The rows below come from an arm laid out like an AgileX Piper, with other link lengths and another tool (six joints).
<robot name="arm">
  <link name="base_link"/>
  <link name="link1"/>
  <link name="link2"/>
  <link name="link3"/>
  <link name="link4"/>
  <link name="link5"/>
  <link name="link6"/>
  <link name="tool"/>
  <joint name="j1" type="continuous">
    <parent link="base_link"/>
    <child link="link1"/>
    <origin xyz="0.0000 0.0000 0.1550" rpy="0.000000 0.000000 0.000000"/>
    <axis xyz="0 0 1"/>
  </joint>
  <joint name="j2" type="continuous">
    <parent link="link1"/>
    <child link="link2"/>
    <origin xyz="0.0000 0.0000 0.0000" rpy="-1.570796 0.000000 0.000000"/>
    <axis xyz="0 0 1"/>
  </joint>
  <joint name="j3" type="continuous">
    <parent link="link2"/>
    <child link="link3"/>
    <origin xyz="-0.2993 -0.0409 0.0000" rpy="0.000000 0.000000 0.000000"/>
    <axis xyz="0 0 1"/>
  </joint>
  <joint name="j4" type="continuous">
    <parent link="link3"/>
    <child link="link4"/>
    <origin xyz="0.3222 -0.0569 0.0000" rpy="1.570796 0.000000 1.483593"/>
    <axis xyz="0 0 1"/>
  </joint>
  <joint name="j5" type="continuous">
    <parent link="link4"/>
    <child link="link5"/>
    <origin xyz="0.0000 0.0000 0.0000" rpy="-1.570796 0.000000 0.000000"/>
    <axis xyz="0 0 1"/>
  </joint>
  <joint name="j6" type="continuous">
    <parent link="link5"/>
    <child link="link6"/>
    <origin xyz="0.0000 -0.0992 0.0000" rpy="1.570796 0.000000 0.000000"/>
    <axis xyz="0 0 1"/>
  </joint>
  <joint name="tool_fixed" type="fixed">
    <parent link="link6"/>
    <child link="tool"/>
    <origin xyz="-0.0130 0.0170 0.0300" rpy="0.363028 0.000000 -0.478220"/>
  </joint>
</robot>
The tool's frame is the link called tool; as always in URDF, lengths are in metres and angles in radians. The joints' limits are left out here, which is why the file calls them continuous.
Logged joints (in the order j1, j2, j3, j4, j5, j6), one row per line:
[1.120, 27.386, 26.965, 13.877, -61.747, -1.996]
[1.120, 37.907, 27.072, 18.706, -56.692, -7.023]
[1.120, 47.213, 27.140, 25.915, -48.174, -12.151]
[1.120, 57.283, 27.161, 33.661, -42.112, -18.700]
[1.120, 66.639, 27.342, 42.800, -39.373, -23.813]
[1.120, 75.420, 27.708, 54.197, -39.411, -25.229]
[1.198, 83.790, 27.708, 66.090, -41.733, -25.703]
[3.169, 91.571, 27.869, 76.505, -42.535, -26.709]
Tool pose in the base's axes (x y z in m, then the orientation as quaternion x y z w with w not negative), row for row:
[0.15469, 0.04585, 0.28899, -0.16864, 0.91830, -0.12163, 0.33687]
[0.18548, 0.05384, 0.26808, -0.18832, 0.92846, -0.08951, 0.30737]
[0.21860, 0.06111, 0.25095, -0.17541, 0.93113, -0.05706, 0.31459]
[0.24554, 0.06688, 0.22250, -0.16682, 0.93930, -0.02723, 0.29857]
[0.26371, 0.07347, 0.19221, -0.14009, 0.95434, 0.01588, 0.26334]
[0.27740, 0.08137, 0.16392, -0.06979, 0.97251, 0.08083, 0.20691]
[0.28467, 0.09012, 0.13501, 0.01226, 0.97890, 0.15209, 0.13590]
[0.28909, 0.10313, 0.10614, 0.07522, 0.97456, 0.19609, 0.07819]
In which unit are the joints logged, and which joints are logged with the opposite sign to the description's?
The joints are logged in degrees. Opposite sign: j3, j5.
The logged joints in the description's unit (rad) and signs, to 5 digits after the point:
[0.01955, 0.47798, -0.47063, 0.24220, 1.07769, -0.03484]
[0.01955, 0.66160, -0.47250, 0.32648, 0.98946, -0.12257]
[0.01955, 0.82402, -0.47368, 0.45230, 0.84079, -0.21207]
[0.01955, 0.99978, -0.47405, 0.58750, 0.73499, -0.32638]
[0.01955, 1.16307, -0.47721, 0.74700, 0.68719, -0.41562]
[0.01955, 1.31633, -0.48360, 0.94592, 0.68785, -0.44033]
[0.02091, 1.46241, -0.48360, 1.15349, 0.72838, -0.44860]
[0.05531, 1.59822, -0.48641, 1.33526, 0.74238, -0.46616]

